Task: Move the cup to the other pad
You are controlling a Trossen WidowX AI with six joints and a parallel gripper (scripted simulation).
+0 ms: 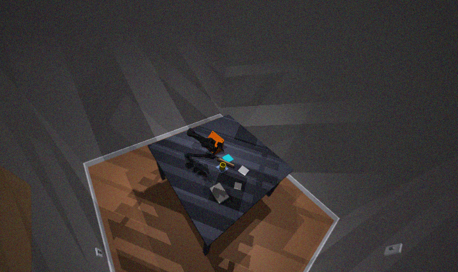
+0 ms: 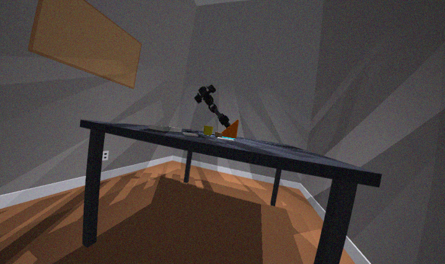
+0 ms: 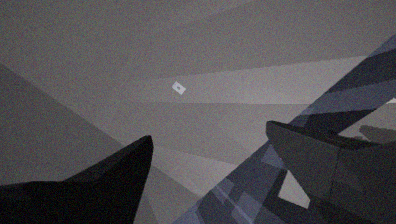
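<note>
My gripper tip is 2 cm past the yellow cup, 9 cm to the right of it and 31 cm above it. From my gripper tip the other things lie so: wooden stick: 5 cm behind, 17 cm to the left, 33 cm below; then pale blue pad: 2 cm behind, 9 cm to the left, 35 cm below; then cyan pad: 7 cm behind, 24 cm to the left, 35 cm below.
</note>
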